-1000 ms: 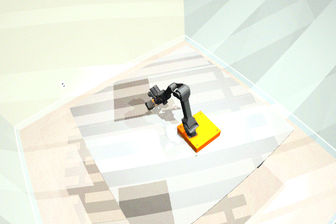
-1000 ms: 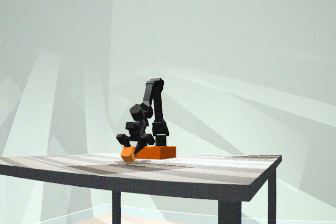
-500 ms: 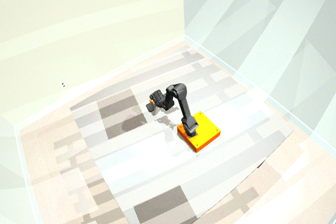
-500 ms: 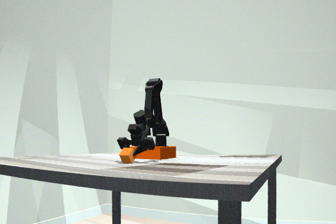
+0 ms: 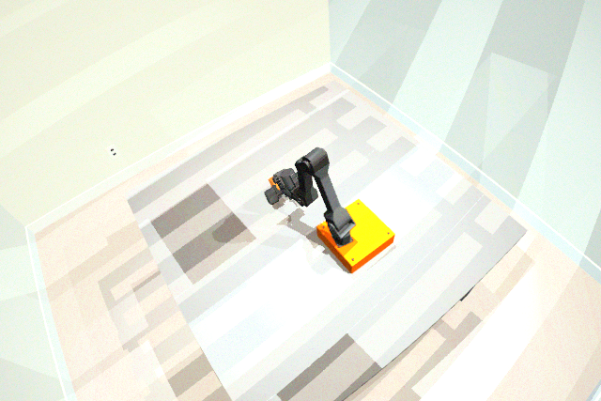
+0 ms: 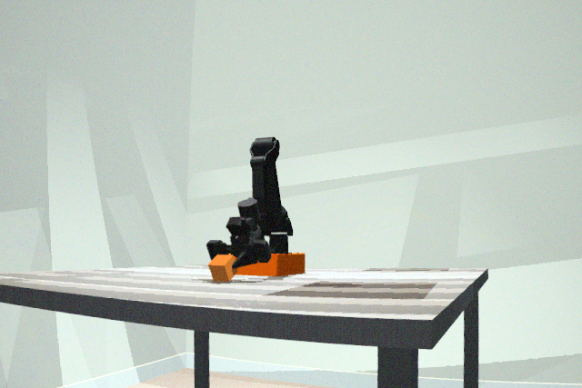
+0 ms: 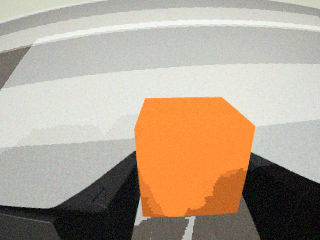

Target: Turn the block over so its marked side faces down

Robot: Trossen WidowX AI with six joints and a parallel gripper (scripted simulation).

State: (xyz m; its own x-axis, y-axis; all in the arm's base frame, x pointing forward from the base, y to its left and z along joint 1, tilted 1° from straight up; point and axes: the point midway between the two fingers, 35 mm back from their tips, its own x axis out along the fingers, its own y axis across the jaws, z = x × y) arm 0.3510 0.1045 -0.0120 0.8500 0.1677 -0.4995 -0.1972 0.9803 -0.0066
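My gripper tip is now 10 mm above the orange block.
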